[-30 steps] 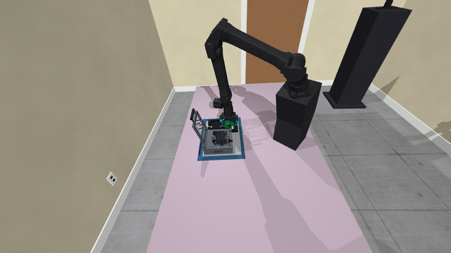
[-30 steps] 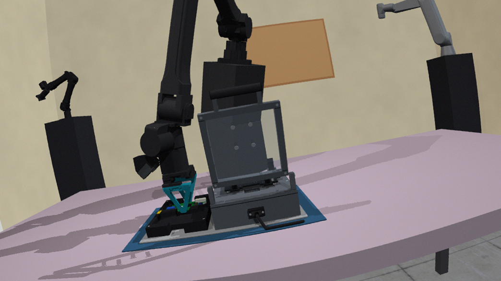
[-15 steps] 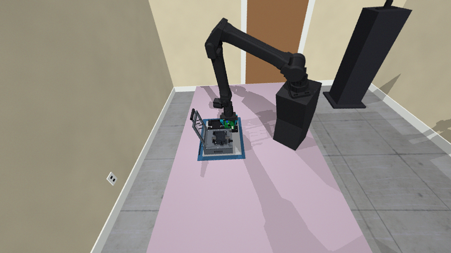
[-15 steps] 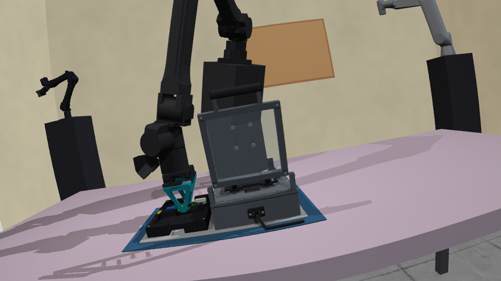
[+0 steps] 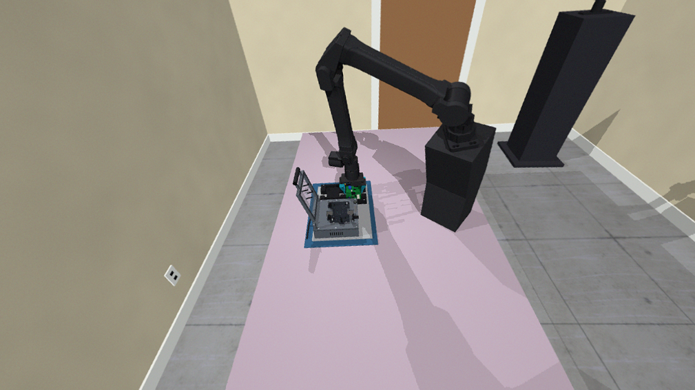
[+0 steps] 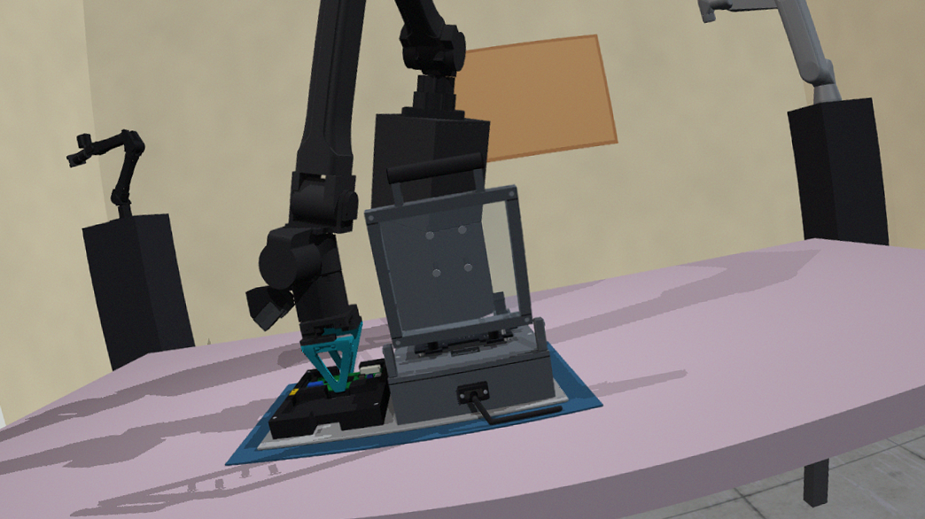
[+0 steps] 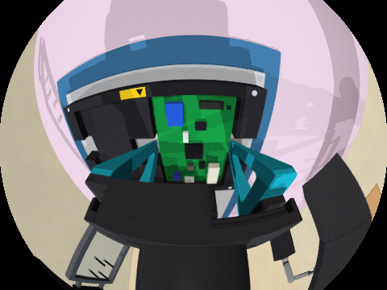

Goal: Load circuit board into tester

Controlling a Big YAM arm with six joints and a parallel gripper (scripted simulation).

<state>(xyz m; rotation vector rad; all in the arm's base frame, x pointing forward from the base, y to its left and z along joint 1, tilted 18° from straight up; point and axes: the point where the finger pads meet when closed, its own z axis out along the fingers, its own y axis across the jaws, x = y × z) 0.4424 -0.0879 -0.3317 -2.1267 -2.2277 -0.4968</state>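
Now: the green circuit board right at my hand. From my hand the other things lie so: pin plate (5 cm ahead, 18 cm to the left, 5 cm above); then lid (17 cm ahead, 18 cm to the left, 16 cm above).
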